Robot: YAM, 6 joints.
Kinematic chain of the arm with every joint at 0, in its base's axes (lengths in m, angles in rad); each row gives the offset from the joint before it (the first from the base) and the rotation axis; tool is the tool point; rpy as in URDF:
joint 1: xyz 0 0 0.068 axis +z
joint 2: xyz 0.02 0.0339 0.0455 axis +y
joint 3: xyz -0.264 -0.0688 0 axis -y
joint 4: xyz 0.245 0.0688 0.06 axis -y
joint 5: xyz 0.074 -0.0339 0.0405 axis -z
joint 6: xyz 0.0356 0 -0.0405 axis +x
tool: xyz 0 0 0 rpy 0 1.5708 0
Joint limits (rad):
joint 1: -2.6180..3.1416
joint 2: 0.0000..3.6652
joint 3: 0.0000..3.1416
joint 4: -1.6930..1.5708
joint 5: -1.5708..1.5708
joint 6: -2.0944..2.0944
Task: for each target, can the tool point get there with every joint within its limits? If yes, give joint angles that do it. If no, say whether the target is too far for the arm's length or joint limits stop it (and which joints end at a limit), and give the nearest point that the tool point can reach.
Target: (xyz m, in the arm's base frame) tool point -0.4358 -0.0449 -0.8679
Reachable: no: too far | nearest point -0.3265 -0.0029 -0.3717 | short by 0.510 m
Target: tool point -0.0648 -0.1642 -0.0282
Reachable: yes | joints -1.7503 2.4865 0.7135 -0.7144 1.3178 0.9805
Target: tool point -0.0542 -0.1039 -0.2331
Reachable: yes | joints -1.8516 3.3642 0.8209 1.0317 0.7118 -1.7093
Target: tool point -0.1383 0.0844 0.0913
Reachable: yes | joints 2.3802 1.9849 0.6147 -1.3294 -1.3007 1.6411
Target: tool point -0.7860 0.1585 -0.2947
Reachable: no: too far | nearest point -0.5634 0.1136 -0.1762 | short by 0.256 m
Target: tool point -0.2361 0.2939 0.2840
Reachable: yes | joints 2.3254 1.7234 1.3970 -0.4915 0.9685 1.6774
